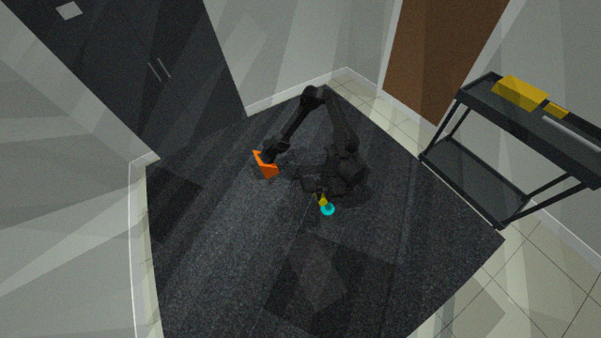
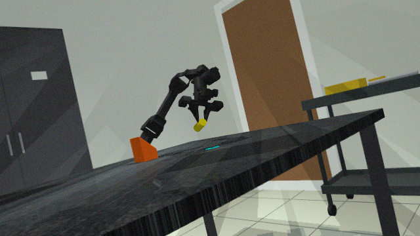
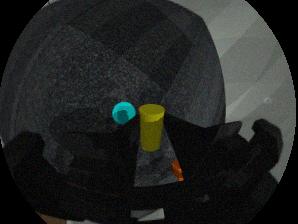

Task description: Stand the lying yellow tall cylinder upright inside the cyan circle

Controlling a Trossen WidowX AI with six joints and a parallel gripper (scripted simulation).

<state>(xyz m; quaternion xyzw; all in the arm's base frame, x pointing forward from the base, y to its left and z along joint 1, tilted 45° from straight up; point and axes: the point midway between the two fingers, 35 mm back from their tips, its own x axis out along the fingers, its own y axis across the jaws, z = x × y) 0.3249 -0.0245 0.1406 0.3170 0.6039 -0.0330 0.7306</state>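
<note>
Now: the cyan circle 3 cm to the left of my gripper tip and 11 cm below it. From my gripper tip the other things lie so: yellow tall cylinder (2 cm behind, 1 cm to the left, 1 cm below).
</note>
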